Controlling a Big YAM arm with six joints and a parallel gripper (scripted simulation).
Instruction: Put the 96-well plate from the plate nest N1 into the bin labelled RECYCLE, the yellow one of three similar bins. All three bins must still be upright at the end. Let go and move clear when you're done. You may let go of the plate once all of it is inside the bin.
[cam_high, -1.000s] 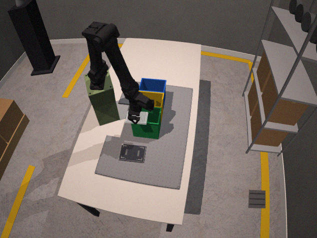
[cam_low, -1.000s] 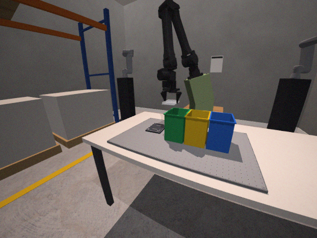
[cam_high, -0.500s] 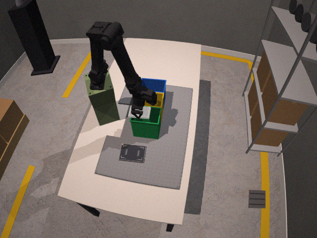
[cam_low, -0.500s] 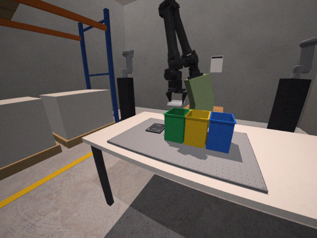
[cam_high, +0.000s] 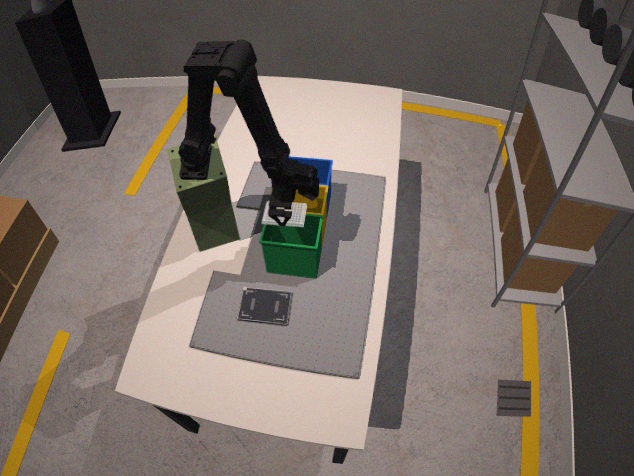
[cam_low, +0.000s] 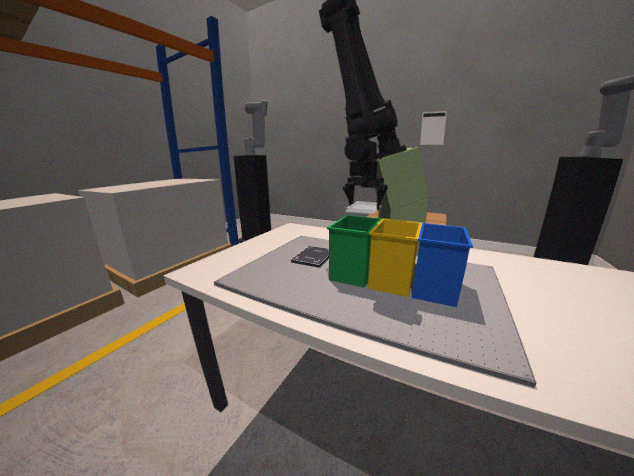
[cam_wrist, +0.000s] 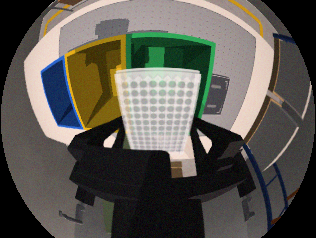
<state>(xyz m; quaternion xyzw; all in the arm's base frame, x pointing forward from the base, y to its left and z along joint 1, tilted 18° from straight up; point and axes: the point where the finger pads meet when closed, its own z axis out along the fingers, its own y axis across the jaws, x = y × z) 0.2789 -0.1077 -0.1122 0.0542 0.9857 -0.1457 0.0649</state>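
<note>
Right now my hand is 4 cm short of the yellow bin, 11 cm to the right of it and 14 cm above it. The rest, counted from my hand: white 96-well plate: right at my hand; green bin: 2 cm ahead, 2 cm to the right, 14 cm below; blue bin: 6 cm ahead, 24 cm to the left, 14 cm below.
</note>
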